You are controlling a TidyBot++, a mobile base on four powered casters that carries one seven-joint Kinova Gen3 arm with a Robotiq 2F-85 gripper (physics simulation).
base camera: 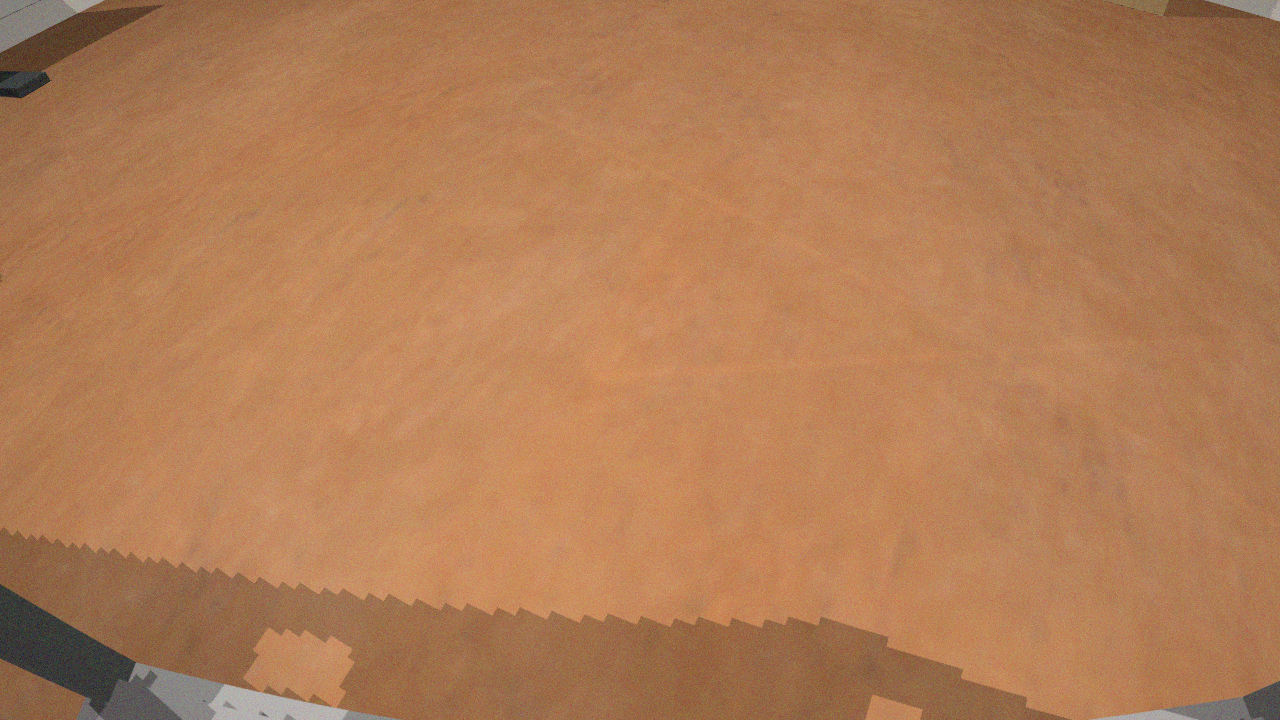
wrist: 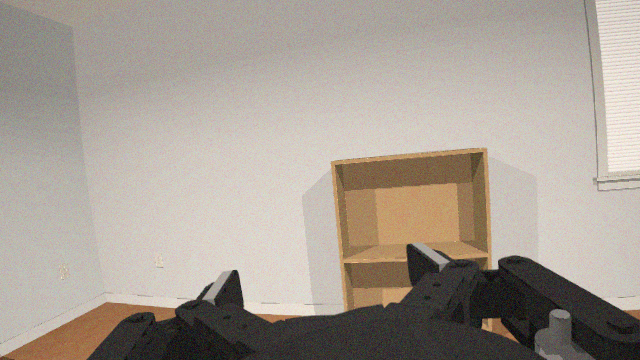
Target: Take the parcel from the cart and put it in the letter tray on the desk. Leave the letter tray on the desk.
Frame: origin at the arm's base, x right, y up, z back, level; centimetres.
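Seen in the pictures: gripper, between the fingertips: (wrist: 325, 276).
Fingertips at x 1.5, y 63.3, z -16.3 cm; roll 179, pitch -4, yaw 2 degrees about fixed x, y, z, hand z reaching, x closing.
A point is followed by its place in that frame.
My gripper (wrist: 325, 276) {y 63.3, x 1.5, z -16.3 cm} is open in the wrist view, its two fingertips wide apart with no object between them. It faces a pale wall and a shelf unit. The parcel, the cart, the letter tray and the desk cannot be made out in the wrist view or the base camera view.
A wooden shelf unit (wrist: 370, 254) {y 12.0, x 44.6, z -171.0 cm} stands against the wall (wrist: 225, 150) {y 80.5, x -37.8, z -228.9 cm}, left of a window with blinds (wrist: 622, 90) {y 92.2, x 195.0, z -140.0 cm}. In the base camera view, a small dark object (base camera: 22, 84) lies on the wooden floor (base camera: 626, 313) {y -39.6, x -4.6, z -47.4 cm} at the upper left, and a tan edge (base camera: 1141, 5) {y -38.5, x 97.0, z -144.3 cm} shows at the upper right.
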